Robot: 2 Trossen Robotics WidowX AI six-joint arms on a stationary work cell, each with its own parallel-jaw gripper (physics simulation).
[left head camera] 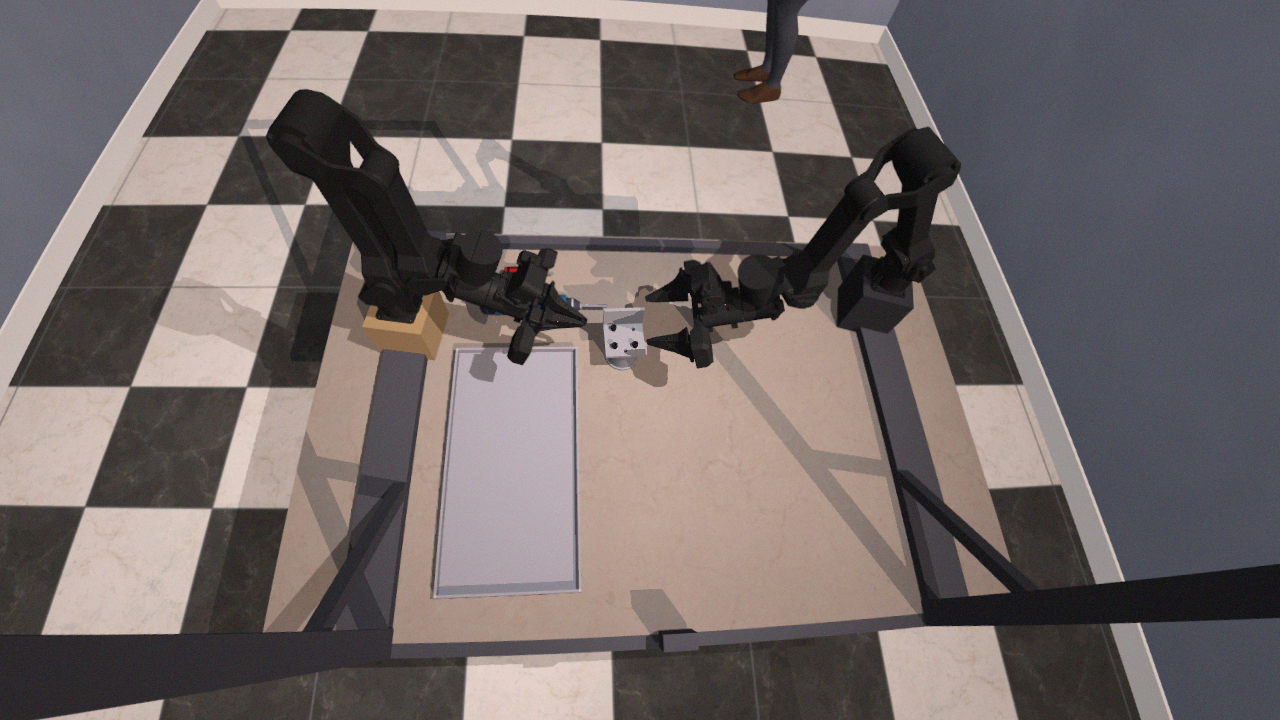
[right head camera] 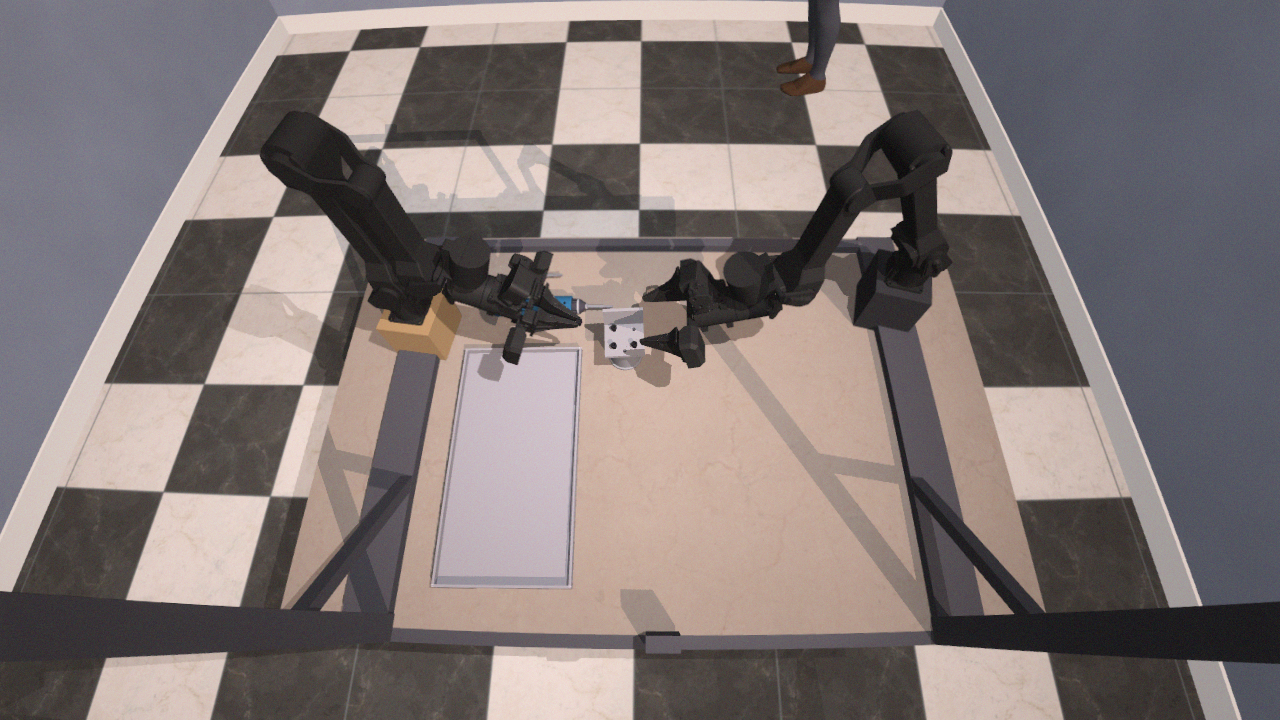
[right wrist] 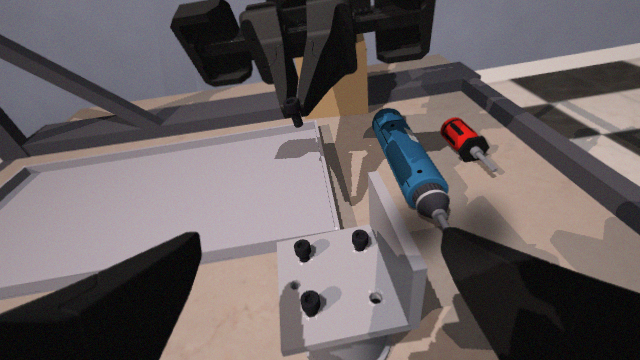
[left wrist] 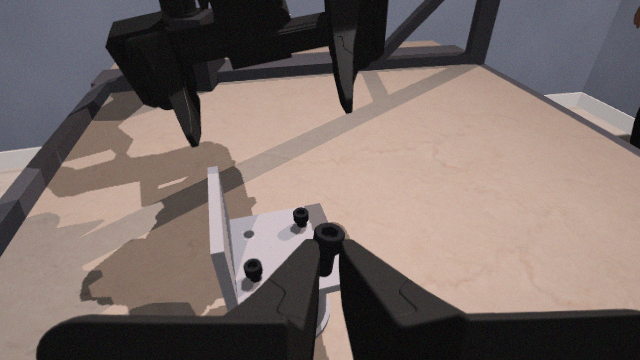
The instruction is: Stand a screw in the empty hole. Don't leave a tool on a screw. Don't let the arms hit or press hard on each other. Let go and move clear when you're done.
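Seen in the pictures: left gripper, between the fingertips: [left head camera: 583, 322] [right head camera: 579, 322] [right wrist: 293, 112] [left wrist: 328, 252]; right gripper, between the fingertips: [left head camera: 646, 320] [right head camera: 641, 320] [right wrist: 323, 241] [left wrist: 271, 125]; left arm's base, origin of its link: [left head camera: 400, 305] [right head camera: 411, 308]; right arm's base, origin of its link: [left head camera: 888, 280] [right head camera: 904, 275] [left wrist: 180, 13].
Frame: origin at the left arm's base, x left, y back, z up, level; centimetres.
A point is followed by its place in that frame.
Note:
My left gripper [left head camera: 586, 320] @[x -1.1, y -31.8, z 4.3 cm] [right head camera: 580, 321] @[x -1.1, y -31.8, z 4.3 cm] [left wrist: 328, 252] @[x -1.1, y -31.8, z 4.3 cm] [right wrist: 293, 112] @[x -1.1, y -31.8, z 4.3 cm] is shut on a black screw [left wrist: 329, 235] @[x -1.2, y -32.0, z 4.8 cm] [right wrist: 293, 106] @[x -1.0, y -32.4, z 4.9 cm], head up, above and beside the grey bracket [left head camera: 623, 335] @[x 1.5, y -38.5, z -3.0 cm] [right head camera: 623, 336] @[x 1.3, y -38.5, z -3.0 cm] [left wrist: 270, 240] @[x 1.6, y -39.4, z -3.0 cm] [right wrist: 345, 275] @[x 1.4, y -38.7, z -3.0 cm]. Three black screws stand in the bracket, one [right wrist: 302, 248] @[x -1.0, y -37.5, z -1.8 cm], another [right wrist: 360, 239] @[x 2.5, y -37.0, z -1.9 cm] and a third [right wrist: 310, 302] @[x -0.3, y -40.8, z -2.2 cm]. An empty hole [right wrist: 375, 298] @[x 3.1, y -39.8, z -3.6 cm] [left wrist: 248, 233] is near the bracket's upright wall; a smaller dark hole [right wrist: 295, 285] @[x -1.5, y -39.1, z -3.2 cm] is near the opposite edge. My right gripper [left head camera: 648, 319] @[x 1.1, y -41.9, z 3.8 cm] [right head camera: 644, 317] @[x 1.1, y -41.9, z 3.8 cm] [left wrist: 271, 125] @[x 1.1, y -41.9, z 3.8 cm] [right wrist: 323, 241] @[x 1.1, y -41.9, z 3.8 cm] is open and empty, near the bracket across from the left gripper.
A blue power screwdriver [right wrist: 410, 155] @[x 8.0, y -23.1, z -5.6 cm] [right head camera: 563, 304] @[x 8.1, y -25.7, z -5.7 cm] lies behind the bracket, its bit overlapped by a right finger in the right wrist view. A red screwdriver [right wrist: 460, 135] @[x 14.6, y -17.7, z -7.1 cm] [left head camera: 511, 269] @[x 15.0, y -15.3, z -6.6 cm] lies beyond it. A shallow grey tray [left head camera: 510, 465] @[x -22.5, y -22.6, z -9.2 cm] [right head camera: 505, 465] @[x -23.2, y -21.8, z -9.2 cm] [right wrist: 150, 195] @[x -22.3, y -22.4, z -9.2 cm] lies beside the bracket.

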